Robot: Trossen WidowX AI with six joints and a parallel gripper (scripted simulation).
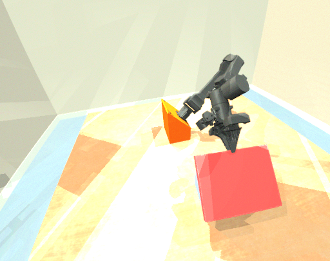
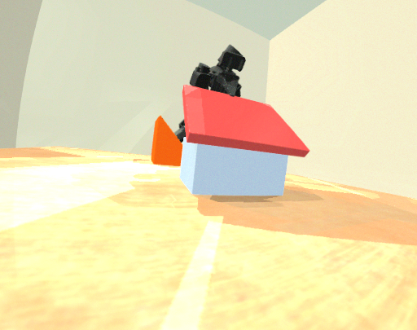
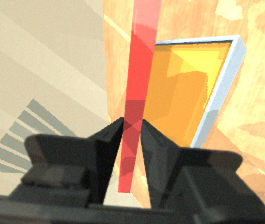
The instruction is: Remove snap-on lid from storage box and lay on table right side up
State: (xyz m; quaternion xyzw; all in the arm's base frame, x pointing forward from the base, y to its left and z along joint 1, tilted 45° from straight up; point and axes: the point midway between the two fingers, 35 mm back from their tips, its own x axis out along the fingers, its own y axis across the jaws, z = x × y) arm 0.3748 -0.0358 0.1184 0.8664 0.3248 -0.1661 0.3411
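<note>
Right now my gripper tip is 70 mm short of the red lid and 50 mm above it. Also, from my gripper tip: light blue storage box 30 mm ahead, 160 mm below.
</note>
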